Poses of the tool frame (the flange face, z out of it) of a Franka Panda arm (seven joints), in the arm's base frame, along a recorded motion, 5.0 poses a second.
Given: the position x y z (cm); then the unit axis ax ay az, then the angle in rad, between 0 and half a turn.
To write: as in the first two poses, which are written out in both.
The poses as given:
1: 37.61 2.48 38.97 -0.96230 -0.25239 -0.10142 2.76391
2: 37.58 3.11 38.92 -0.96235 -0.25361 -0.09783 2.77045
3: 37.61 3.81 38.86 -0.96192 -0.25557 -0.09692 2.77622
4: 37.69 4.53 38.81 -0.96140 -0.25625 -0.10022 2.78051
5: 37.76 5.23 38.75 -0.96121 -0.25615 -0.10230 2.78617
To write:
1: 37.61 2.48 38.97 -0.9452 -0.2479 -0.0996 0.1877
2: 37.58 3.11 38.92 -0.9458 -0.2493 -0.0962 0.1845
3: 37.61 3.81 38.86 -0.9459 -0.2513 -0.0953 0.1817
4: 37.69 4.53 38.81 -0.9458 -0.2521 -0.0986 0.1796
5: 37.76 5.23 38.75 -0.9461 -0.2521 -0.1007 0.1768
